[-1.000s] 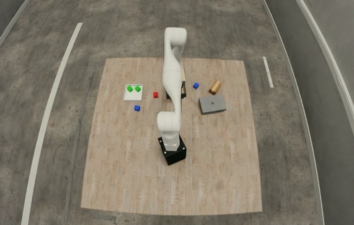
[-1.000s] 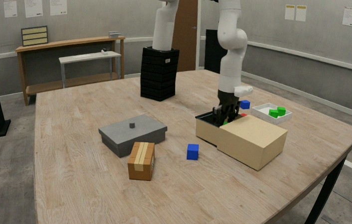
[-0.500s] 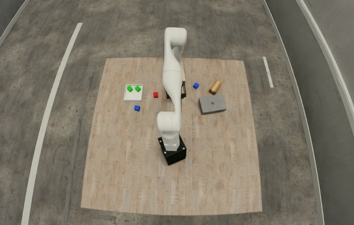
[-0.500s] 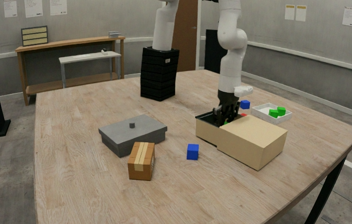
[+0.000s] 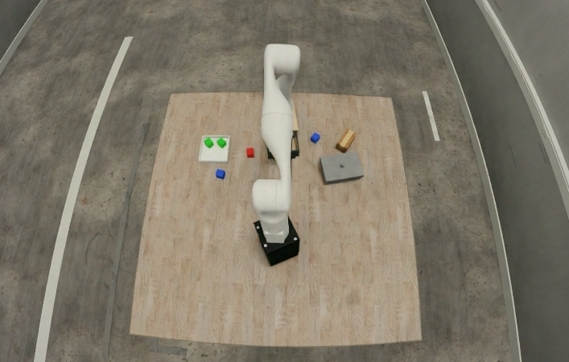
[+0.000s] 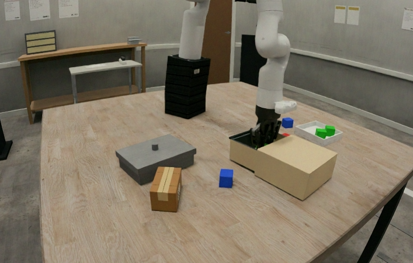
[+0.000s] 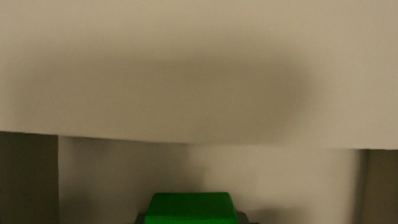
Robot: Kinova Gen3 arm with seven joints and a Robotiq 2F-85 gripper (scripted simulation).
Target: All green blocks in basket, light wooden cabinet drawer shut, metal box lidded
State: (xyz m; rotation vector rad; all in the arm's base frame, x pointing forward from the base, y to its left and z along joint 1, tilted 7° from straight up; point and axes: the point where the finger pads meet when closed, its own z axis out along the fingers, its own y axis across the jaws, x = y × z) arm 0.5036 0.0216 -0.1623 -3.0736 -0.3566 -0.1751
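Now: hand 10 mm to the left of the drawer. Also, from my hand: light wooden cabinet: 70 mm ahead; grey metal box: 110 mm behind, 300 mm to the right, 10 mm below; red block: 50 mm behind, 150 mm to the left, 20 mm below.
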